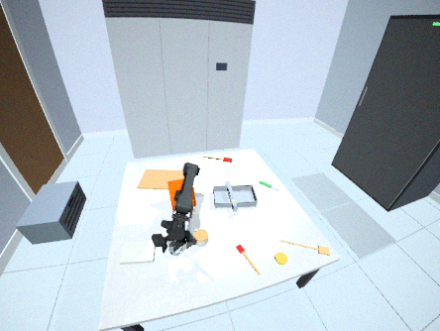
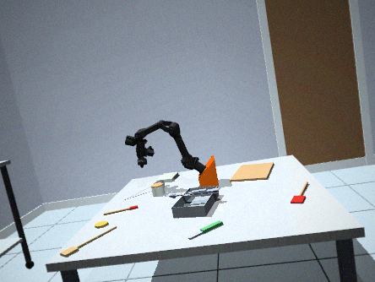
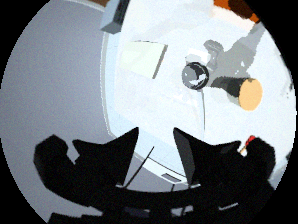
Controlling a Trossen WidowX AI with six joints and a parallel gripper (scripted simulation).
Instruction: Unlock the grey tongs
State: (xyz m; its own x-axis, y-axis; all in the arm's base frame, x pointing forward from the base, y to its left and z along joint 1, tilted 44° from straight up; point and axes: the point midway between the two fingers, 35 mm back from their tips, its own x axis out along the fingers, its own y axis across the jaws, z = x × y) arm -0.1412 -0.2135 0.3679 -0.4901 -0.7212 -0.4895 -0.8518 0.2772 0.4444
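The dark grey roasting tin lies 55 cm ahead of my gripper tip, 34 cm to the left of it and 14 cm below it. The rest, counted from my gripper tip: white slab: 16 cm behind, 15 cm to the left, 16 cm below; then red-tipped stick: 39 cm ahead, 9 cm to the right, 17 cm below; then small cup: 20 cm ahead, 10 cm to the left, 14 cm below.
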